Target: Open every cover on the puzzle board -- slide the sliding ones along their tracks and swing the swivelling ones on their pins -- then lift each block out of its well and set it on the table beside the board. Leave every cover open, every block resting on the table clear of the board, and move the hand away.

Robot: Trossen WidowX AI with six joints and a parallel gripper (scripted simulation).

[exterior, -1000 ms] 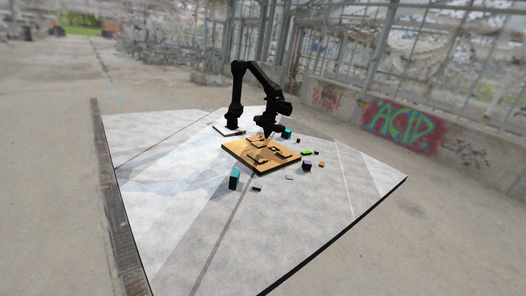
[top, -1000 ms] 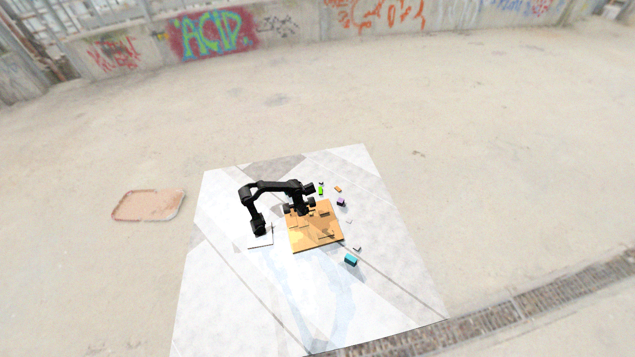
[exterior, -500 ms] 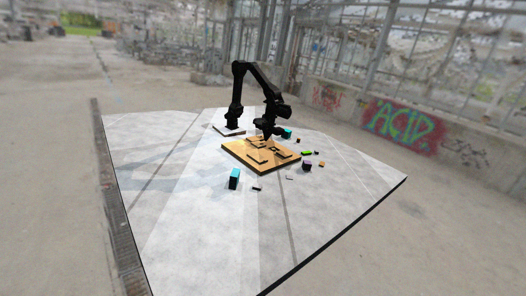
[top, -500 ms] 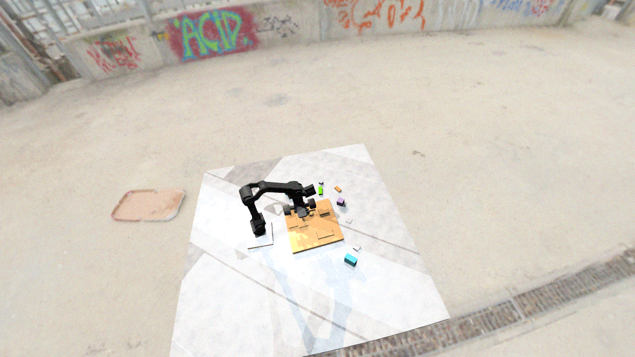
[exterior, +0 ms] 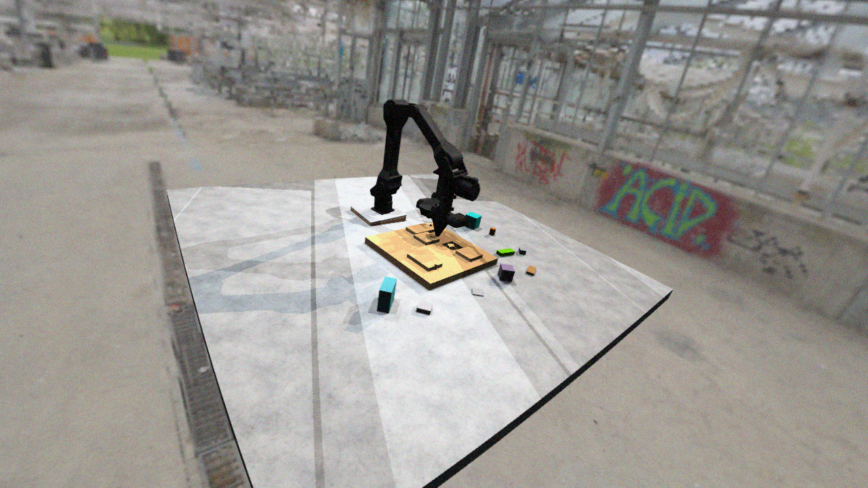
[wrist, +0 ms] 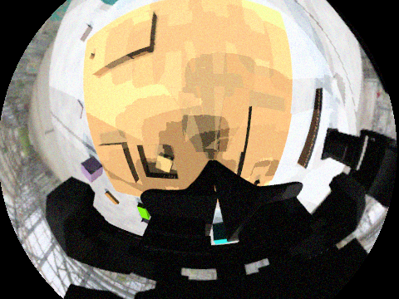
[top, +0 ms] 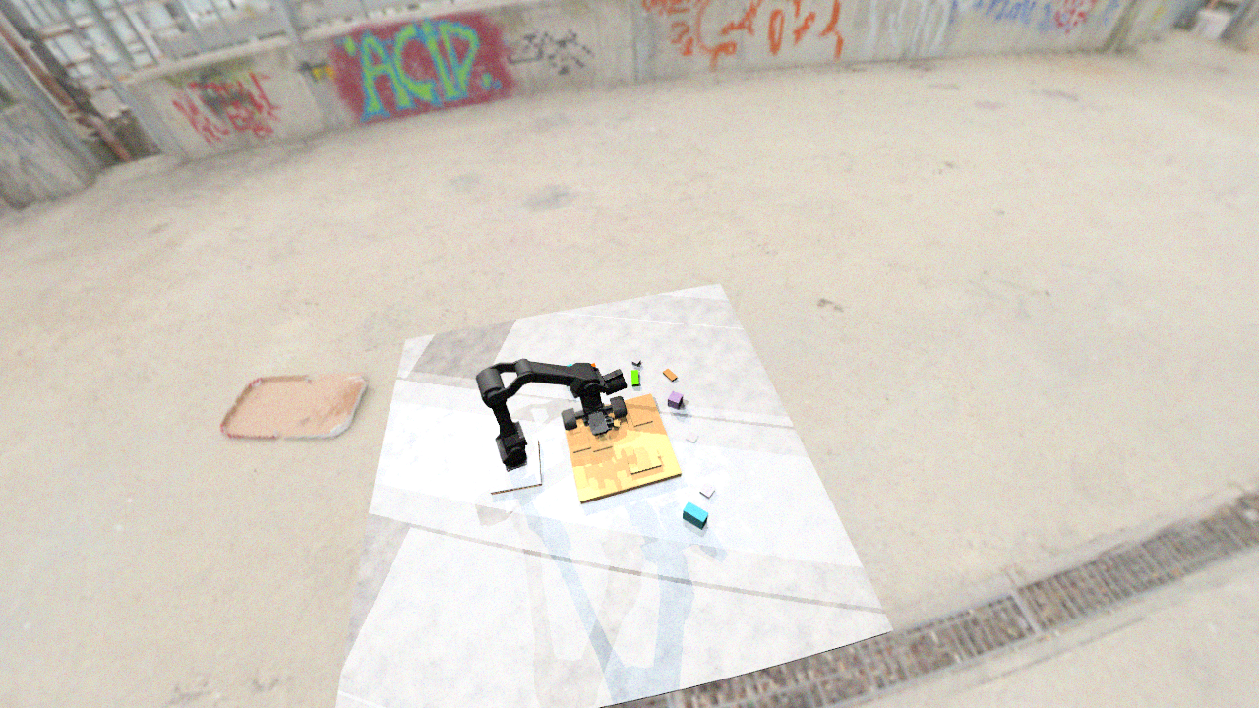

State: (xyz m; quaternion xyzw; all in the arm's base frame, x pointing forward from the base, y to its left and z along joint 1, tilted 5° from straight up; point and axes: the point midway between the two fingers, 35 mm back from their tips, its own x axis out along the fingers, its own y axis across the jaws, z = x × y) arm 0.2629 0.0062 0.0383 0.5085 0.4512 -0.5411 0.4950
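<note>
Right now my gripper tip is 30 mm short of the tan puzzle board, 70 mm to the left of it and 10 mm above it. Round my gripper tip: green block (180 mm ahead, 150 mm to the left, 20 mm below); then cyan cube (20 mm behind, 240 mm to the left); then small orange block (70 mm ahead, 250 mm to the left, 10 mm below).
</note>
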